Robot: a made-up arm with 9 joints. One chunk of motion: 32 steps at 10 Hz.
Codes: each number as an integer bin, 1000 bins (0 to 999) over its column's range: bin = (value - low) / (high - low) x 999, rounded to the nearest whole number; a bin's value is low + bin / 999 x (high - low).
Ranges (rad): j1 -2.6..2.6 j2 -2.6..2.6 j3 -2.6..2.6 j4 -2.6..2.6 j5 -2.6..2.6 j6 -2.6..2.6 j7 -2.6..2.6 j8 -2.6..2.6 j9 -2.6..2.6
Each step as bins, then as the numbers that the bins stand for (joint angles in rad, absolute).
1 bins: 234 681 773 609 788 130 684 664 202
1 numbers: -1.3820 0.9447 1.4236 0.5700 1.5017 -1.9233 0.9604 0.8563 -1.5485
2 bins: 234 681 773 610 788 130 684 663 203
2 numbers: -1.3820 0.9447 1.4236 0.5752 1.5017 -1.9233 0.9604 0.8511 -1.5433
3 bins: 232 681 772 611 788 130 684 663 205
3 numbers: -1.3924 0.9447 1.4184 0.5804 1.5017 -1.9233 0.9604 0.8511 -1.5329
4 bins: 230 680 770 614 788 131 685 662 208
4 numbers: -1.4028 0.9395 1.4080 0.5960 1.5017 -1.9181 0.9656 0.8458 -1.5173
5 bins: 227 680 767 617 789 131 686 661 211
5 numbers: -1.4184 0.9395 1.3924 0.6116 1.5069 -1.9181 0.9708 0.8406 -1.5017
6 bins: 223 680 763 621 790 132 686 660 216
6 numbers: -1.4392 0.9395 1.3716 0.6324 1.5121 -1.9129 0.9708 0.8354 -1.4757
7 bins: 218 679 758 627 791 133 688 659 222
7 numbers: -1.4653 0.9343 1.3455 0.6637 1.5173 -1.9077 0.9812 0.8302 -1.4444
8 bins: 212 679 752 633 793 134 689 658 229
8 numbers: -1.4965 0.9343 1.3143 0.6949 1.5277 -1.9025 0.9864 0.8250 -1.4080
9 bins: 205 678 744 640 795 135 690 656 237
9 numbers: -1.5329 0.9291 1.2727 0.7313 1.5381 -1.8973 0.9916 0.8146 -1.3664
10 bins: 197 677 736 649 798 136 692 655 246
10 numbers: -1.5746 0.9239 1.2310 0.7782 1.5538 -1.8921 1.0020 0.8094 -1.3195
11 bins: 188 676 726 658 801 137 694 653 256
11 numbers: -1.6214 0.9187 1.1790 0.8250 1.5694 -1.8869 1.0124 0.7990 -1.2675
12 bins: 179 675 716 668 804 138 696 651 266
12 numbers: -1.6683 0.9135 1.1269 0.8771 1.5850 -1.8817 1.0228 0.7886 -1.2154
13 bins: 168 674 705 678 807 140 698 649 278
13 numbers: -1.7255 0.9083 1.0697 0.9291 1.6006 -1.8713 1.0332 0.7782 -1.1530
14 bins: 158 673 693 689 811 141 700 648 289
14 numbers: -1.7776 0.9031 1.0072 0.9864 1.6214 -1.8661 1.0436 0.7730 -1.0957
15 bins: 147 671 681 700 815 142 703 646 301
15 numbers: -1.8348 0.8927 0.9447 1.0436 1.6422 -1.8609 1.0593 0.7626 -1.0332
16 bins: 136 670 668 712 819 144 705 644 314
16 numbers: -1.8921 0.8875 0.8771 1.1061 1.6631 -1.8505 1.0697 0.7522 -0.9656
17 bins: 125 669 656 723 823 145 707 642 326
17 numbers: -1.9493 0.8823 0.8146 1.1634 1.6839 -1.8452 1.0801 0.7417 -0.9031
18 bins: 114 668 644 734 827 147 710 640 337
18 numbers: -2.0066 0.8771 0.7522 1.2206 1.7047 -1.8348 1.0957 0.7313 -0.8458
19 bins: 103 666 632 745 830 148 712 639 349
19 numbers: -2.0639 0.8667 0.6897 1.2779 1.7203 -1.8296 1.1061 0.7261 -0.7834
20 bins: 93 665 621 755 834 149 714 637 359
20 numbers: -2.1159 0.8615 0.6324 1.3299 1.7411 -1.8244 1.1165 0.7157 -0.7313
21 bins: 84 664 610 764 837 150 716 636 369
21 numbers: -2.1628 0.8563 0.5752 1.3768 1.7568 -1.8192 1.1269 0.7105 -0.6793
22 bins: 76 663 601 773 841 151 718 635 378
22 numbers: -2.2044 0.8511 0.5283 1.4236 1.7776 -1.8140 1.1373 0.7053 -0.6324
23 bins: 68 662 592 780 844 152 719 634 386
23 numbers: -2.2460 0.8458 0.4815 1.4601 1.7932 -1.8088 1.1425 0.7001 -0.5908
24 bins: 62 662 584 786 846 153 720 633 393
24 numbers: -2.2773 0.8458 0.4398 1.4913 1.8036 -1.8036 1.1477 0.6949 -0.5544
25 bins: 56 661 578 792 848 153 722 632 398
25 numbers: -2.3085 0.8406 0.4086 1.5225 1.8140 -1.8036 1.1582 0.6897 -0.5283
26 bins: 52 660 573 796 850 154 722 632 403
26 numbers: -2.3293 0.8354 0.3826 1.5433 1.8244 -1.7984 1.1582 0.6897 -0.5023
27 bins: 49 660 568 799 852 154 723 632 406
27 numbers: -2.3449 0.8354 0.3566 1.5590 1.8348 -1.7984 1.1634 0.6897 -0.4867
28 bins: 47 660 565 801 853 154 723 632 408
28 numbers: -2.3554 0.8354 0.3409 1.5694 1.8400 -1.7984 1.1634 0.6897 -0.4763
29 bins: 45 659 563 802 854 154 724 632 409
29 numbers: -2.3658 0.8302 0.3305 1.5746 1.8452 -1.7984 1.1686 0.6897 -0.4711
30 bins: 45 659 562 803 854 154 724 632 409
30 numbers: -2.3658 0.8302 0.3253 1.5798 1.8452 -1.7984 1.1686 0.6897 -0.4711
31 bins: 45 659 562 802 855 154 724 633 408
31 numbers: -2.3658 0.8302 0.3253 1.5746 1.8505 -1.7984 1.1686 0.6949 -0.4763
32 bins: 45 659 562 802 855 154 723 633 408
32 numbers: -2.3658 0.8302 0.3253 1.5746 1.8505 -1.7984 1.1634 0.6949 -0.4763
